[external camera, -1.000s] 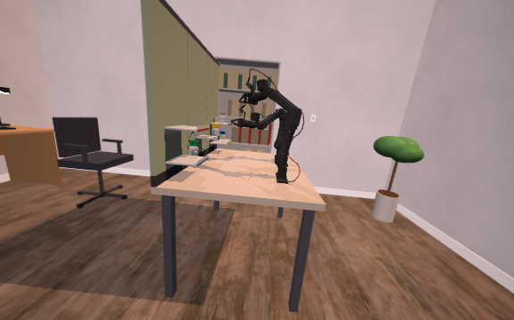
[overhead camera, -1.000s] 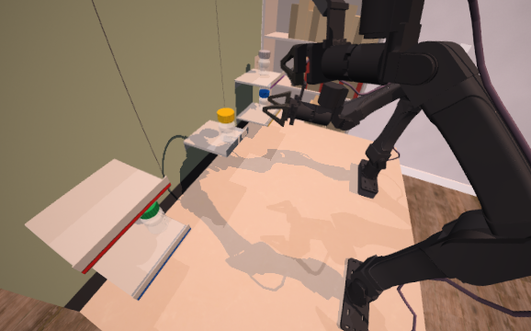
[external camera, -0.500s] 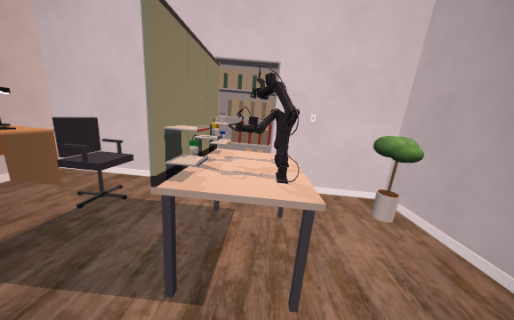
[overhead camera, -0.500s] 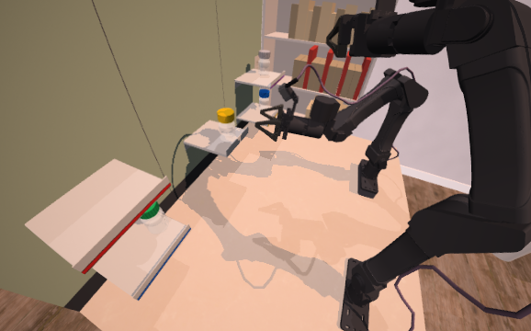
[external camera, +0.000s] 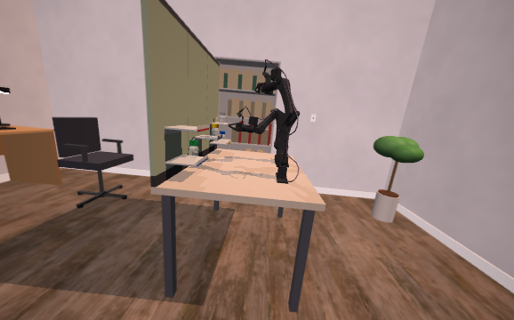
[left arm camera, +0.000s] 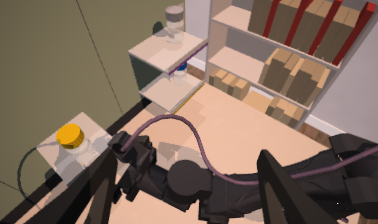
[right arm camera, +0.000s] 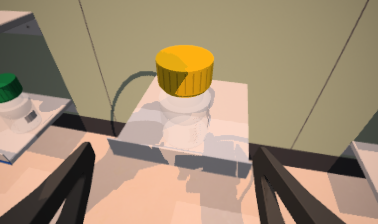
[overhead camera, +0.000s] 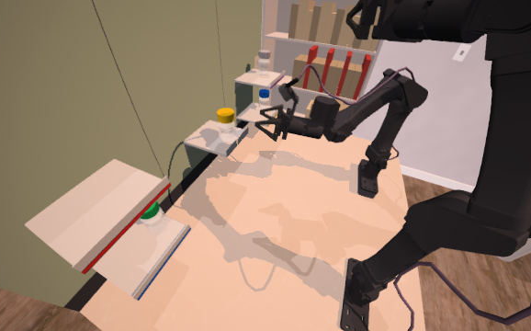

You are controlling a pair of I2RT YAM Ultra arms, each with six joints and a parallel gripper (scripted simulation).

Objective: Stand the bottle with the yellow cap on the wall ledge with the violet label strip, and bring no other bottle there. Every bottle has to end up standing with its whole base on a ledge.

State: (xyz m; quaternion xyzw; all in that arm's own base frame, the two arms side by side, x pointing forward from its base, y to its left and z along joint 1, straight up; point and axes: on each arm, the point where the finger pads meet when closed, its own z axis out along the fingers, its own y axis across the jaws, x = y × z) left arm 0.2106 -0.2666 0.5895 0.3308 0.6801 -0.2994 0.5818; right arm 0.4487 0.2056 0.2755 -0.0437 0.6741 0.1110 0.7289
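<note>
My right gripper is now 420 mm to the left of the grey-capped bottle, 170 mm short of it and 40 mm below it. From my right hand the other things lie so: olive wall (260 mm ahead, 140 mm above, 30 mm to the left); blue-capped bottle (420 mm to the right, 170 mm ahead, 150 mm below); green-capped bottle (360 mm to the left, 150 mm below, 140 mm ahead).
</note>
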